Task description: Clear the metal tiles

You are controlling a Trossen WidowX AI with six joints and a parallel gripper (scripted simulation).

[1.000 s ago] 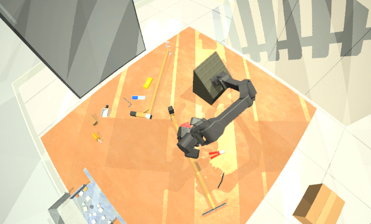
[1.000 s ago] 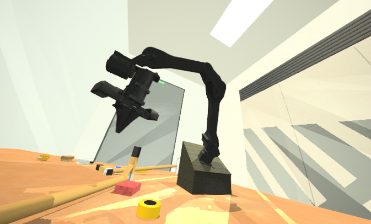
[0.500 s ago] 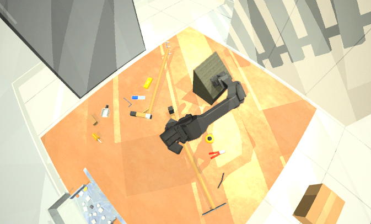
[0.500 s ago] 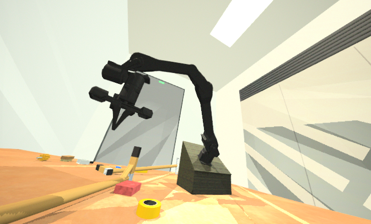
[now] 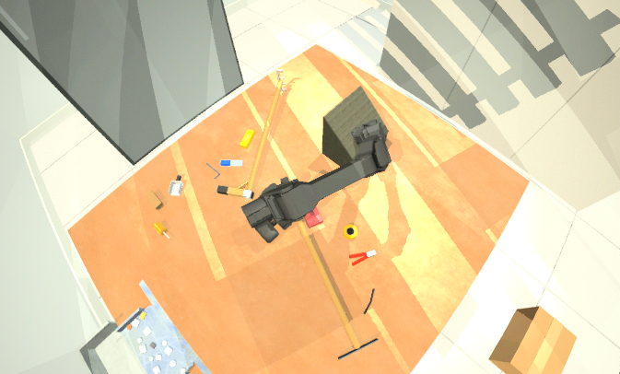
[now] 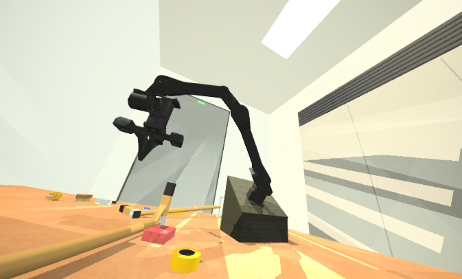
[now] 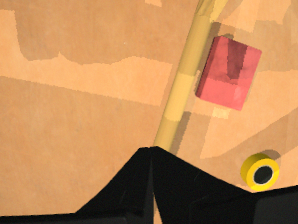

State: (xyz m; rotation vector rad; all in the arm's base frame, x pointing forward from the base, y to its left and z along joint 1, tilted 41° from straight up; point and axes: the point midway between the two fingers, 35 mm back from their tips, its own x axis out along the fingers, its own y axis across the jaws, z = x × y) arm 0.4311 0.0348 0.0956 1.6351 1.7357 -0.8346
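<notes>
The red block lies 110 mm behind my gripper tip, 20 mm to the right of it and 170 mm below it. The rest, counted from my gripper tip: red clip (140 mm behind, 220 mm to the left, 180 mm below); long scraper (130 mm to the left, 120 mm below); yellow tape roll (160 mm behind, 120 mm to the left, 170 mm below).
</notes>
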